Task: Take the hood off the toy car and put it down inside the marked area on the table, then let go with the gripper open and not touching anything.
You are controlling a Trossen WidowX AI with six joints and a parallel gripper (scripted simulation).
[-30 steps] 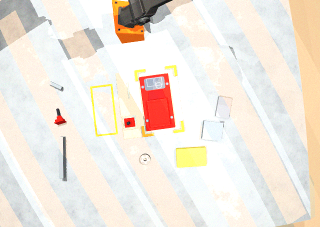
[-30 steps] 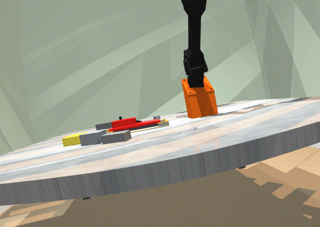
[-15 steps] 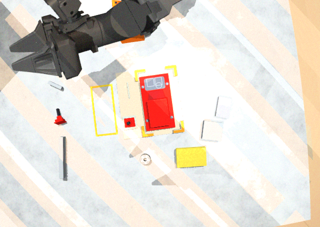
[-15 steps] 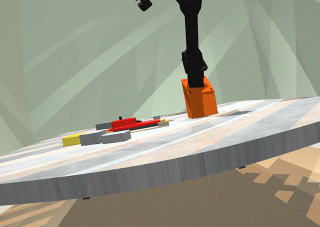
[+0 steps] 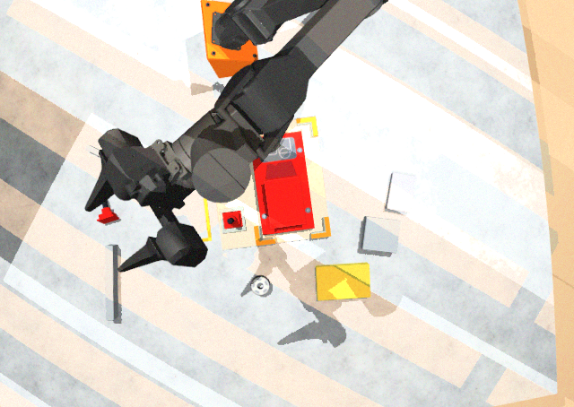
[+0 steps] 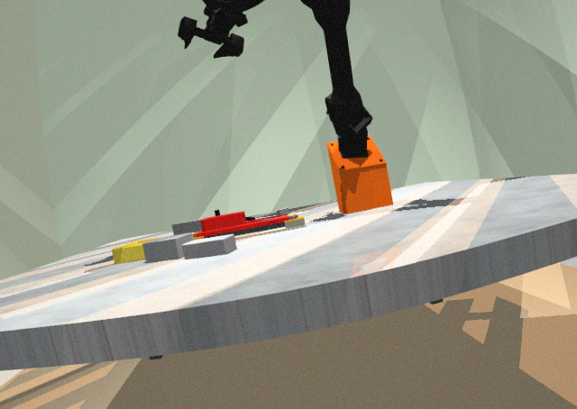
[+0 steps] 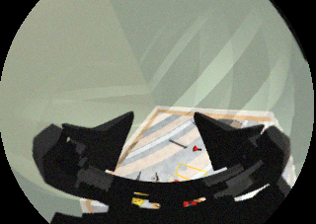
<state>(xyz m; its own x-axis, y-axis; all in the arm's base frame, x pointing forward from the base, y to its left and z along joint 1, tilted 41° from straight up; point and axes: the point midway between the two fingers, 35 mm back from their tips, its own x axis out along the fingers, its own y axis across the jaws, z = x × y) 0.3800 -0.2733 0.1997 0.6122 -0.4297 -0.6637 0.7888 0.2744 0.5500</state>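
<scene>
The hood is 47 cm below my gripper tip, 22 cm to the left of it and 4 cm behind it.
</scene>
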